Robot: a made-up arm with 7 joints.
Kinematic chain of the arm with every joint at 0, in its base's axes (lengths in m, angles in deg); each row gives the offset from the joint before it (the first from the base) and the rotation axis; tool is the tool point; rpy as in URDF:
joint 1: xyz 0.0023 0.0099 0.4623 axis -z
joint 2: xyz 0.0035 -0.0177 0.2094 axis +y
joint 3: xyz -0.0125 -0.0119 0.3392 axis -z
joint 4: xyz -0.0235 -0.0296 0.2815 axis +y
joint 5: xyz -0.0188 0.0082 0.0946 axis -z
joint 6: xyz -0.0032 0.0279 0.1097 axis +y
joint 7: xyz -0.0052 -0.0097 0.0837 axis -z
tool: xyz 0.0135 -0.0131 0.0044 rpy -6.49 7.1 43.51
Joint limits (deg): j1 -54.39..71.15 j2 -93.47..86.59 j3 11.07..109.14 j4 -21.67..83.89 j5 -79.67..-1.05 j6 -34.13..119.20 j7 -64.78..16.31
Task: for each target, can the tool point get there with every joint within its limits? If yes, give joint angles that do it. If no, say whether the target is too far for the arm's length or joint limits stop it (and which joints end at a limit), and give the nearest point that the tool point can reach.
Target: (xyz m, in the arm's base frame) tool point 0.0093 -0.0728 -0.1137
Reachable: no: joint limits stop it (at a limit: joint 1, joint 2, joint 3, joint 4, joint 5, joint 7) | nearest point 0.1343 -0.5960 0.4852 | short by 0.805 m
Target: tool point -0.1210 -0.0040 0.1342
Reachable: no: joint limits stop it (at a limit: joint 2, joint 3, joint 4, joint 5, joint 7) | nearest point -0.5917 -0.0571 0.5493 | short by 0.630 m
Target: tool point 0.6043 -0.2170 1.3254
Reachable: yes | joints 17.87 46.78 28.96 3.81 -58.06 2.29 8.34
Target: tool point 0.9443 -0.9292 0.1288
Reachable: no: too far | nearest point 0.6015 -0.5875 0.5540 | short by 0.644 m
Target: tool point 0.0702 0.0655 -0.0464
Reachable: no: joint limits stop it (at a limit: joint 2, joint 3, joint 4, joint 5, joint 7) | nearest point 0.4796 0.4007 0.4883 | short by 0.752 m
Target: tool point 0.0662 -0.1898 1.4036
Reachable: yes | joints -11.94 -4.78 66.05 52.23 -14.57 56.05 -28.24
